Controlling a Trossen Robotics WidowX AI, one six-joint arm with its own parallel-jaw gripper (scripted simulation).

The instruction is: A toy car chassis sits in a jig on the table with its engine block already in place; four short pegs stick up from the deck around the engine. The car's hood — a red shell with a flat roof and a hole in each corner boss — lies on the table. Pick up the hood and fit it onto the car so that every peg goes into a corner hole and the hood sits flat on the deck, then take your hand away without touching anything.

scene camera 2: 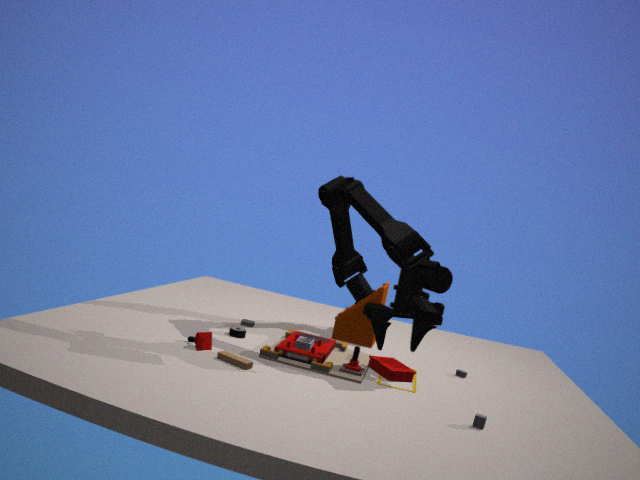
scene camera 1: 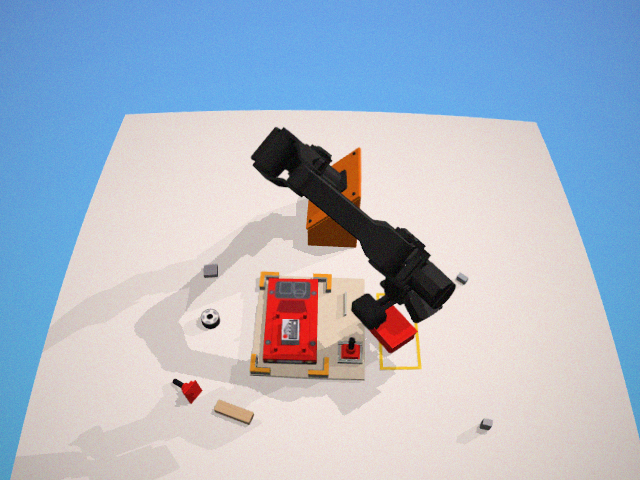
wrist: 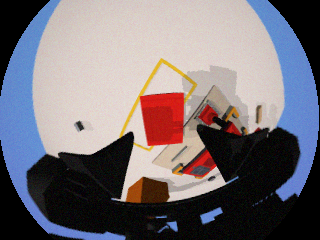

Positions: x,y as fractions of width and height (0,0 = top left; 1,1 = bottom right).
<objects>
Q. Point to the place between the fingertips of my gripper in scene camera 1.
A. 0.61,0.66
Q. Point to a red hood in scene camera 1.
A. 0.62,0.69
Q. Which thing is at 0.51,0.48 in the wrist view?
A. A red hood.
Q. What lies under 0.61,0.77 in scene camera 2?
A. A red hood.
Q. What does my gripper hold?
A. Nothing.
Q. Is my gripper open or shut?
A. Open.
</objects>
